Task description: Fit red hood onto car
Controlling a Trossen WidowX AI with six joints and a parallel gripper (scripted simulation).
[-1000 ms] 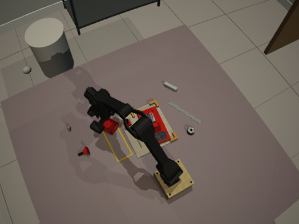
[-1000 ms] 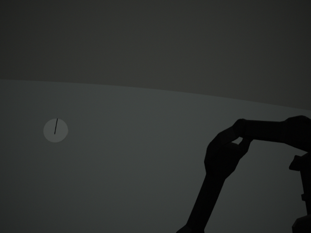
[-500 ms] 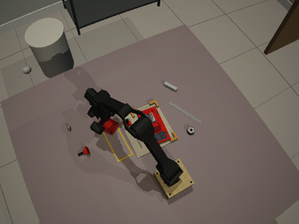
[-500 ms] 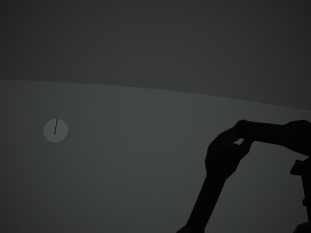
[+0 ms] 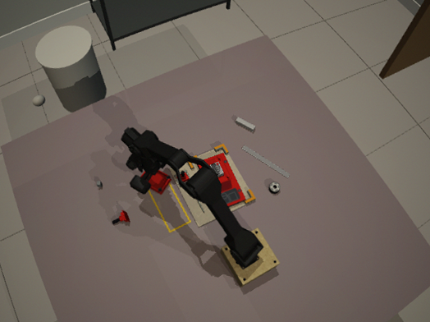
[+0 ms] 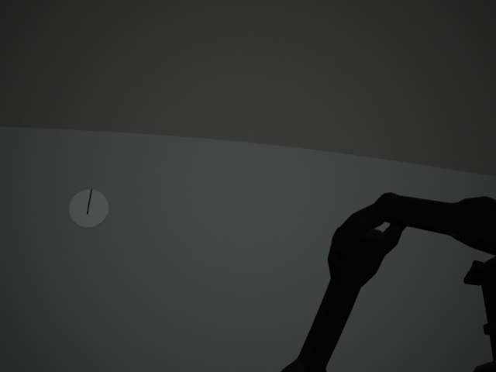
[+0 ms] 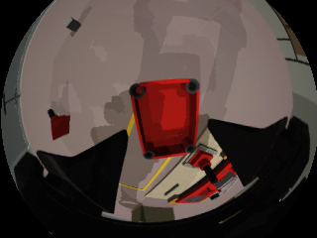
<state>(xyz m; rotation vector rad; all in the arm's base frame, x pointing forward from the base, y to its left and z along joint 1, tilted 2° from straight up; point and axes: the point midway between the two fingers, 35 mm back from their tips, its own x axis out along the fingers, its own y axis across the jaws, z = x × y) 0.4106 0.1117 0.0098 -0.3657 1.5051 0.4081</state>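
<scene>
My gripper tip is now 20 mm above the red hood. Also, from my gripper tip: grey bar: 420 mm to the right, 30 mm ahead, 20 mm below; tiny grey piece: 190 mm to the left, 90 mm ahead, 20 mm below; grey engine block: 200 mm to the right, 90 mm behind, 10 mm below.
</scene>
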